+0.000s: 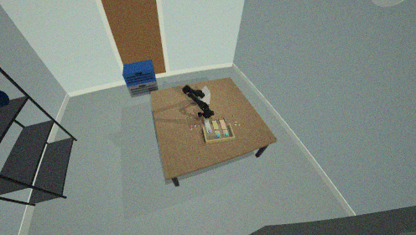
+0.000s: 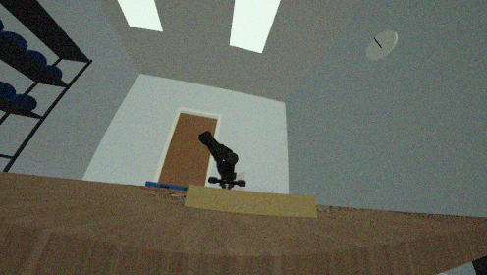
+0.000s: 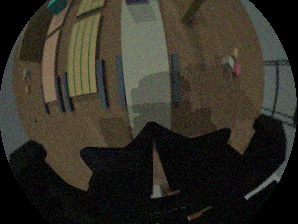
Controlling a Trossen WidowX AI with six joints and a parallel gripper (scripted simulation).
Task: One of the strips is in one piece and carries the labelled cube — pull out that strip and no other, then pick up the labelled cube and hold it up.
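The purple labelled cube lies 20 cm ahead of my gripper tip, 4 cm to the right of it and 2 cm above it.
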